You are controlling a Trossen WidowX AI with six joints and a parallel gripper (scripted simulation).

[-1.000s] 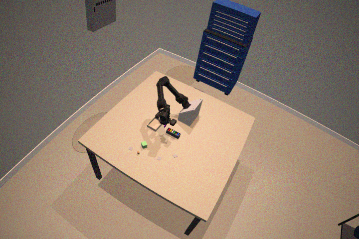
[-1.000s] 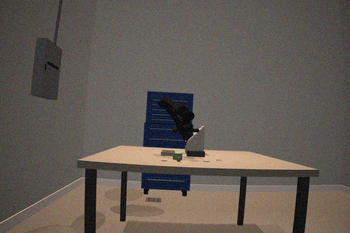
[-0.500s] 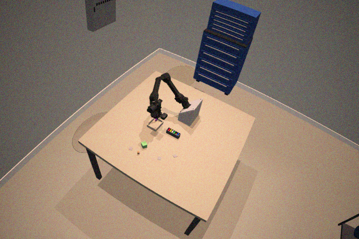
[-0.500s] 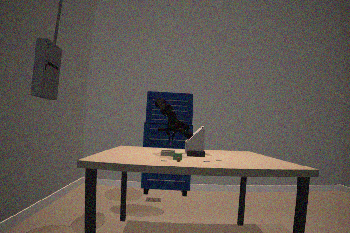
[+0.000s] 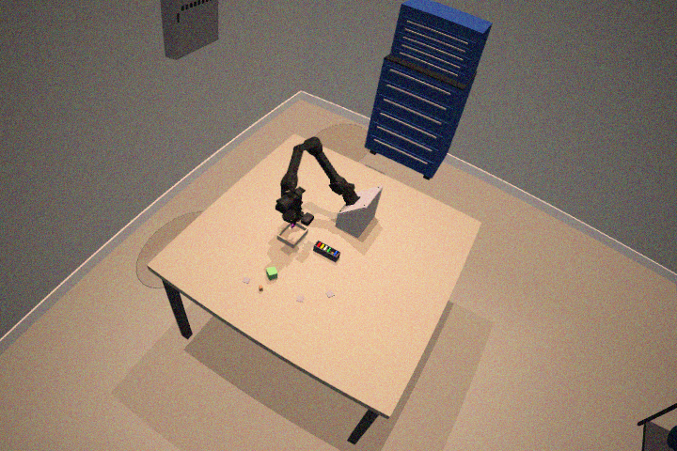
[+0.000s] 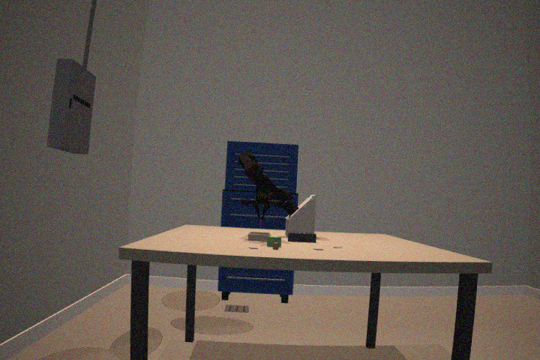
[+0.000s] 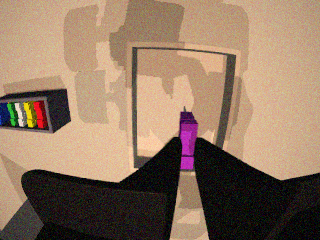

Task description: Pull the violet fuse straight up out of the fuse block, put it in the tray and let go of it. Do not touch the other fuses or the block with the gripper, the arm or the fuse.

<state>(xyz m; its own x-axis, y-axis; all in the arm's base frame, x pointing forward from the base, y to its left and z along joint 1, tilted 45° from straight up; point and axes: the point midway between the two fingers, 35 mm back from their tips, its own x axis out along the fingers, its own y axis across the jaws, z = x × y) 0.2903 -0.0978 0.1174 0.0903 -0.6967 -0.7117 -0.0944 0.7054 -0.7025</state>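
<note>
My gripper tip is now 1 cm above the violet fuse. Round my gripper tip: green fuse: 20 cm to the left, 6 cm below, 2 cm behind; blue fuse: 24 cm to the left, 6 cm below, 2 cm behind; tray: 8 cm below.
</note>
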